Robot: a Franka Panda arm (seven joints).
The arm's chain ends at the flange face. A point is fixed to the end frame.
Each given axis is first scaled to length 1.
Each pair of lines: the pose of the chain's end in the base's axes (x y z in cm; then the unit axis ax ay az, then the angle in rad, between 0 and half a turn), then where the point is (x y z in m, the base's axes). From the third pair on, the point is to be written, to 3 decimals.
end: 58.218 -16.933 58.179 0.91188 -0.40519 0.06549 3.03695
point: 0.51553 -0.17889 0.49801
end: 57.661 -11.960 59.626 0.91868 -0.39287 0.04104 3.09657
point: 0.50830 -0.12503 0.51346
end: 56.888 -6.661 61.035 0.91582 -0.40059 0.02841 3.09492
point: 0.499 -0.070 0.529
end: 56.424 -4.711 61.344 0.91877 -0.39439 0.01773 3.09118
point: 0.492 -0.051 0.534
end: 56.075 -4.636 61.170 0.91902 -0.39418 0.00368 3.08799
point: 0.487 -0.050 0.534
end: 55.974 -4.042 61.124 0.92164 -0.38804 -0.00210 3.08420
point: 0.485 -0.045 0.534
